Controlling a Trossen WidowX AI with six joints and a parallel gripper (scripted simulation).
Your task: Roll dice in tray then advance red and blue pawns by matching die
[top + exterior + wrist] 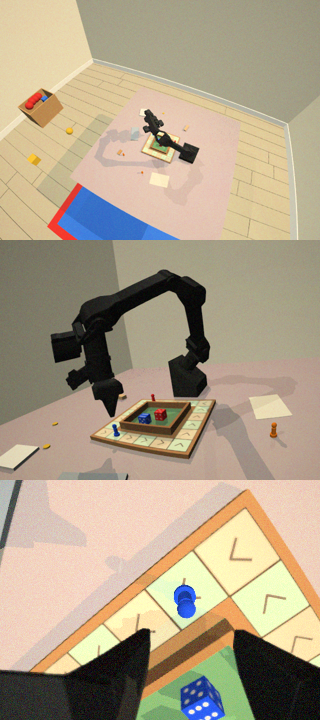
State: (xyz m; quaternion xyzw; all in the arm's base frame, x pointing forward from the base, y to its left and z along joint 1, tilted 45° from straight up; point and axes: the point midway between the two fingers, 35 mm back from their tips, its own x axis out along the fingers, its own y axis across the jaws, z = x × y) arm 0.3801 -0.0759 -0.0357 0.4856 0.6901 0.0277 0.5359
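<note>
Right now the blue pawn is 5 cm below my gripper tip. Also, from my gripper tip: red pawn (22 cm behind, 5 cm below); grey slab (17 cm ahead, 6 cm to the left, 7 cm below); green tray (11 cm behind, 7 cm to the left, 7 cm below).
</note>
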